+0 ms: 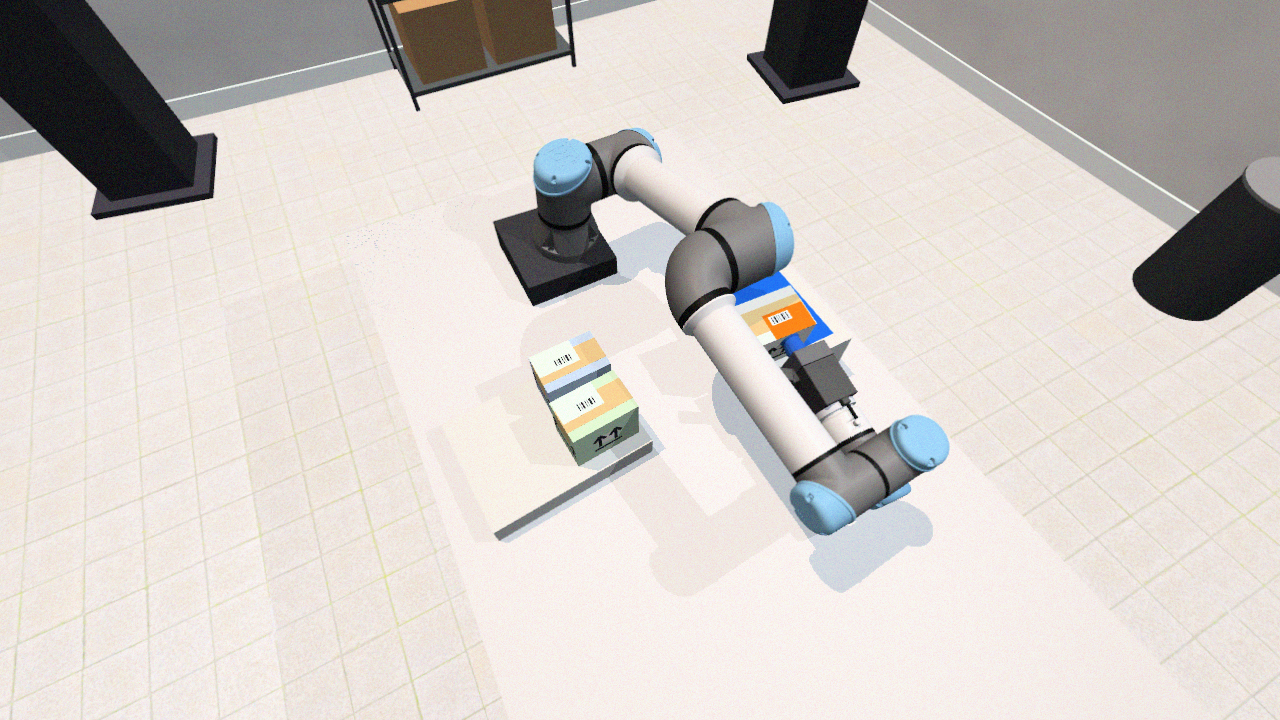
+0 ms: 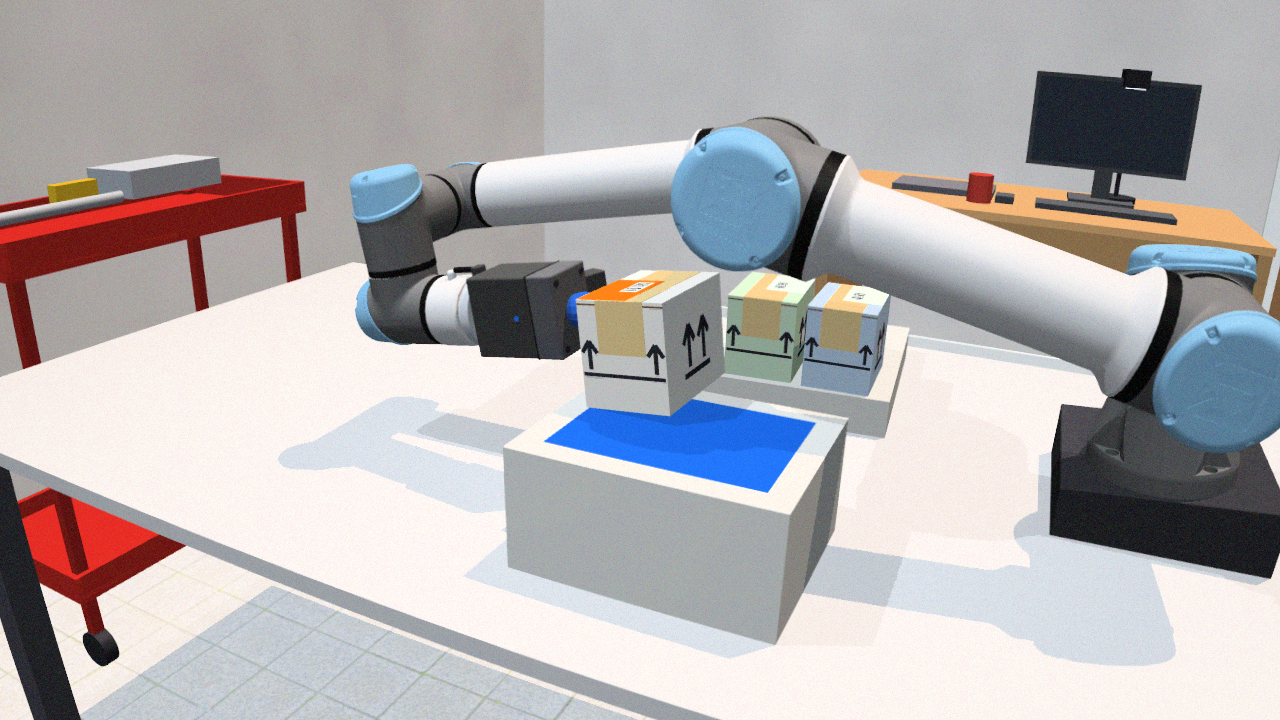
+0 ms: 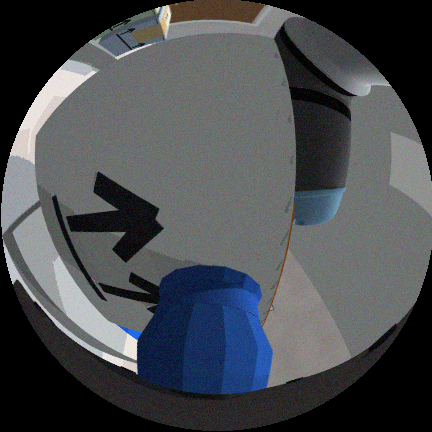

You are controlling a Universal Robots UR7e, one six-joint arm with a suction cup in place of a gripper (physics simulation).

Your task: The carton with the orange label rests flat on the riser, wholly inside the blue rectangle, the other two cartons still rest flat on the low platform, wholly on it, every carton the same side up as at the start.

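Frame: origin at the arm's base, x ahead, y left, z up, level; centimetres.
Where they show: hand at its tool point: [image 1: 785, 333] [image 2: 616, 309] [image 3: 213, 274]; arm's base at its link origin: [image 1: 566, 237] [image 2: 1159, 463].
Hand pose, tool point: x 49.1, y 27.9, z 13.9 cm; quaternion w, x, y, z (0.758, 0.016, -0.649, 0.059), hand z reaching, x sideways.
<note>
Things, the pixels of their top centre, and the offset from my tool point.
- carton with the orange label, top centre: [image 3: 258, 202] [image 2: 656, 281] [image 1: 771, 311] dz +2.9, dx -3.3, dy -1.8 cm
- riser at its top centre: [image 2: 684, 432] [image 3: 139, 249] [image 1: 771, 311] dz -8.3, dx -10.5, dy +4.4 cm
- blue rectangle at its top centre: [image 2: 684, 432] [image 3: 139, 249] [image 1: 771, 311] dz -8.3, dx -10.5, dy +4.4 cm
- green carton at its top centre: [image 2: 773, 286] [image 1: 593, 404] dz -5.2, dx -0.3, dy -35.3 cm
- pale blue carton at its top centre: [image 2: 851, 297] [image 1: 569, 360] dz -5.2, dx -10.4, dy -36.9 cm
- low platform at its top centre: [image 2: 814, 348] [image 1: 546, 432] dz -15.5, dx -3.2, dy -44.4 cm
The carton with the orange label [image 1: 780, 318] [image 2: 623, 344] [image 3: 200, 125] is upright, its arrows pointing up. My suction cup [image 1: 792, 343] [image 2: 574, 308] [image 3: 210, 280] is on and holds it by one side face. The carton hangs a little above the riser [image 2: 644, 528], over the blue rectangle [image 1: 760, 284] [image 2: 733, 447] [image 3: 129, 331], with a gap and a shadow beneath. A green carton [image 1: 608, 434] [image 2: 760, 344] and a pale blue carton [image 1: 568, 362] [image 2: 841, 358] [image 3: 145, 37] stand upright side by side on the low platform [image 1: 501, 465] [image 2: 863, 413].
My forearm passes above the table beside the riser. My black base block [image 1: 554, 277] [image 2: 1154, 537] stands on the table. Beyond the table are a red cart [image 2: 179, 223], a desk [image 2: 1235, 228] with a monitor [image 2: 1114, 125], a shelf unit [image 1: 572, 35] with brown boxes and dark pillars.
</note>
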